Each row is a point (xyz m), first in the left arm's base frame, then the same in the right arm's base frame.
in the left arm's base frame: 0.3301 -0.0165 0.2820
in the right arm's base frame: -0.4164 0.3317 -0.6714
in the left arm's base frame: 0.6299 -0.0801 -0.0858
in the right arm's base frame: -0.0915 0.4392 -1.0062
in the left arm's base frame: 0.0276 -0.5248 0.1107
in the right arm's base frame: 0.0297 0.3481 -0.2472
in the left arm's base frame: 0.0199 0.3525 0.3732
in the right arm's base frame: -0.6940 -0.0698 -0.6216
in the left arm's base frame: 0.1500 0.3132 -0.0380
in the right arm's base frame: -0.3419 -0.1140 -0.8698
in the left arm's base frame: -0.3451 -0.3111 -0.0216
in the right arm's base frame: 0.0263 -0.0935 -0.1633
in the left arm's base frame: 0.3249 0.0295 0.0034
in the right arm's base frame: -0.2167 0.1928 -0.8149
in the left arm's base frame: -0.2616 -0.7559 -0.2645
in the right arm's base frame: 0.4795 0.1323 -0.0772
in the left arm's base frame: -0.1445 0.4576 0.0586
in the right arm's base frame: -0.4937 -0.3705 -0.7023
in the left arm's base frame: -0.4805 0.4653 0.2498
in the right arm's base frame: -0.6412 -0.5396 -0.3874
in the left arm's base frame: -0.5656 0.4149 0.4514
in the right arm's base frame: -0.7725 -0.4922 -0.2115
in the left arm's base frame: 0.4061 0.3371 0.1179
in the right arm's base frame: -0.4918 0.1146 -0.9953
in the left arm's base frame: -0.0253 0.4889 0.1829
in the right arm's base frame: -0.6172 -0.2558 -0.7495
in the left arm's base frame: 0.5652 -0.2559 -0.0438
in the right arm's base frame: -0.0209 0.5126 -0.8435
